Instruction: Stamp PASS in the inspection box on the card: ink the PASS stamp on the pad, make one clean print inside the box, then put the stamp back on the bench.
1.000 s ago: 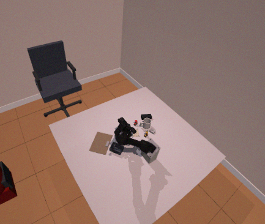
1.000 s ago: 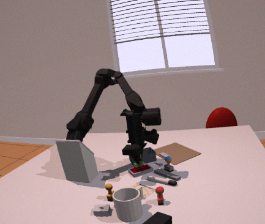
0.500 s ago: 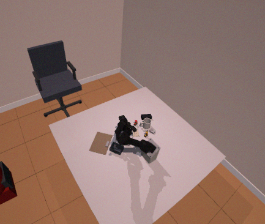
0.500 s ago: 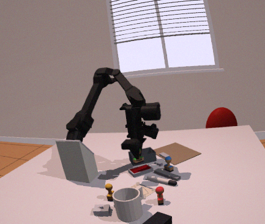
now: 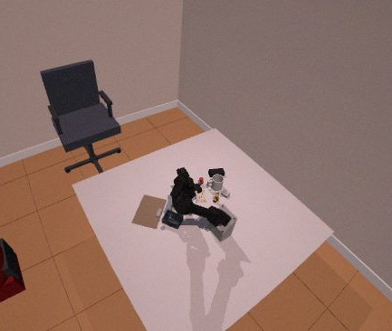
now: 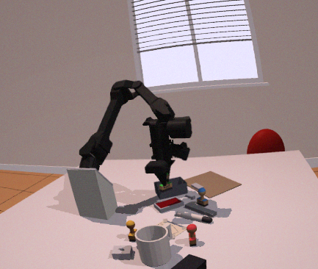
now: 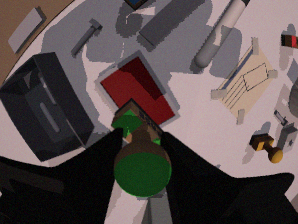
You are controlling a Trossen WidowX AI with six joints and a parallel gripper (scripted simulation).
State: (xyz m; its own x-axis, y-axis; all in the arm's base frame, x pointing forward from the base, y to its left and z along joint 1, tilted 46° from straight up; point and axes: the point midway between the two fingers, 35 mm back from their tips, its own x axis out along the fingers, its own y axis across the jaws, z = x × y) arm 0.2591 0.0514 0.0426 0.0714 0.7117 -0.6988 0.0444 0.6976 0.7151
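My gripper tip is now 3 cm short of the card, 15 cm to the left of it and 9 cm above it. Also, from my gripper tip: red ink pad (9 cm below); green-knobbed stamp (right at my gripper tip); blue-knobbed stamp (12 cm ahead, 1 cm to the left, 7 cm below).
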